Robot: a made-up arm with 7 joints. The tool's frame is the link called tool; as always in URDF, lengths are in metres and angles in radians. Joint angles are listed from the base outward.
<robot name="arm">
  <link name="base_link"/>
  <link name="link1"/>
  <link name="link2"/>
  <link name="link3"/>
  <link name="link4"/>
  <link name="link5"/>
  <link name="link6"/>
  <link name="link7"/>
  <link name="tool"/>
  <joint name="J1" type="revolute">
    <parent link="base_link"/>
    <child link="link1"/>
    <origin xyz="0 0 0.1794" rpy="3.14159 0 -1.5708"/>
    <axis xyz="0 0 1"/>
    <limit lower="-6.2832" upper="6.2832"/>
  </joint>
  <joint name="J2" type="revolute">
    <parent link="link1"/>
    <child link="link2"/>
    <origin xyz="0.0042 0 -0.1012" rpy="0 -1.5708 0"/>
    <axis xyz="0 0 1"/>
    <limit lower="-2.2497" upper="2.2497"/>
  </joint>
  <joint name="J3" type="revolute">
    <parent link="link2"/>
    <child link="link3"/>
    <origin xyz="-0.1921 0 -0.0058" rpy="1.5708 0 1.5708"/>
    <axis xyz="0 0 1"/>
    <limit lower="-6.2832" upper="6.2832"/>
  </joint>
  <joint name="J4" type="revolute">
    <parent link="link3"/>
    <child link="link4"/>
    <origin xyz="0 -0.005 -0.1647" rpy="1.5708 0 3.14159"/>
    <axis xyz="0 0 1"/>
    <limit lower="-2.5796" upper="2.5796"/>
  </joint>
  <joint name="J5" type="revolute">
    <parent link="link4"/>
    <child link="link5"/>
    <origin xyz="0 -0.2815 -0.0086" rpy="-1.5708 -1.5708 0"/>
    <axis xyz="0 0 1"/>
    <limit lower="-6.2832" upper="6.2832"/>
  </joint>
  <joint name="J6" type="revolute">
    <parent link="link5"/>
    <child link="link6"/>
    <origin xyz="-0.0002 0 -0.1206" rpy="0 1.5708 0"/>
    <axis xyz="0 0 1"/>
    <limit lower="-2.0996" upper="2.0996"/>
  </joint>
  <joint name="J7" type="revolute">
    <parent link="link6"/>
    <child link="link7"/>
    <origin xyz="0.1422 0 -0.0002" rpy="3.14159 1.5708 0"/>
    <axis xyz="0 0 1"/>
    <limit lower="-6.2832" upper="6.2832"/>
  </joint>
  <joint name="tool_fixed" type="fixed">
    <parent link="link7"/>
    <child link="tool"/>
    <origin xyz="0 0 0" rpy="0 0 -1.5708"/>
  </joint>
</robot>
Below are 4 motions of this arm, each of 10 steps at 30 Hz.
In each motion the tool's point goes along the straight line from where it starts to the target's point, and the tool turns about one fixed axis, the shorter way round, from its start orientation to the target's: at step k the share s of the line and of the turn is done. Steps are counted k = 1, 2, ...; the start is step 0. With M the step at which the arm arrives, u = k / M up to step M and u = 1 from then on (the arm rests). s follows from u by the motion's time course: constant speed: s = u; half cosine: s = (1 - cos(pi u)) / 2; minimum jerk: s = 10 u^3 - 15 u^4 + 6 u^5.
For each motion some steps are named. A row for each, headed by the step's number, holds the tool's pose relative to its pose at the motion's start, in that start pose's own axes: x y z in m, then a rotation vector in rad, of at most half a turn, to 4 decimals.
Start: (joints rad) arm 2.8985 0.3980 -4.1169 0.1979 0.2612 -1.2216 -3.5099
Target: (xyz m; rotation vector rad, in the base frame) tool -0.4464 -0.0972 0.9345 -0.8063 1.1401 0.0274
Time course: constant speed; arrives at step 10
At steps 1, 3, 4, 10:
1: 0.0033 0.0125 -0.0050 0.0399 -0.0192 0.0087
3: 0.0099 0.0375 -0.0151 0.1196 -0.0575 0.0260
4: 0.0132 0.0499 -0.0201 0.1594 -0.0767 0.0347
10: 0.0330 0.1249 -0.0502 0.3985 -0.1918 0.0866

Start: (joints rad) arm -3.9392 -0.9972 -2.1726 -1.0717 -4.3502 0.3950 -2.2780
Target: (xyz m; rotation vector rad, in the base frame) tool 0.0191 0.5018 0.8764 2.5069 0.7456 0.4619
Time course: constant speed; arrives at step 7
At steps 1, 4, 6, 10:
1: 0.0069 0.0030 0.0032 -0.0084 -0.0133 0.0162
4: 0.0277 0.0119 0.0129 -0.0335 -0.0532 0.0646
6: 0.0415 0.0179 0.0193 -0.0503 -0.0799 0.0970
10: 0.0484 0.0209 0.0226 -0.0587 -0.0932 0.1131

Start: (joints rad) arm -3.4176 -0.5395 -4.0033 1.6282 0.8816 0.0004 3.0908
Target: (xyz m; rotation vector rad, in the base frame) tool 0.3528 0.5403 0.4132 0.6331 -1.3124 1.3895
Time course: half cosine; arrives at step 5
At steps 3, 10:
3: 0.0254 -0.0103 0.0027 -0.0110 -0.0937 -0.0018
10: 0.0388 -0.0157 0.0041 -0.0169 -0.1431 -0.0028

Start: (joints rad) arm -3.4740 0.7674 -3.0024 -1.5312 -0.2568 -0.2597 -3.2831
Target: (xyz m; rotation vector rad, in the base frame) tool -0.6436 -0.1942 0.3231 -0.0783 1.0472 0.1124
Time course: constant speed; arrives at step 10
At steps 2, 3, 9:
2: -0.0220 -0.0158 0.0235 -0.0047 0.0915 0.0498
3: -0.0330 -0.0237 0.0352 -0.0071 0.1373 0.0747
9: -0.0991 -0.0711 0.1056 -0.0212 0.4119 0.2240

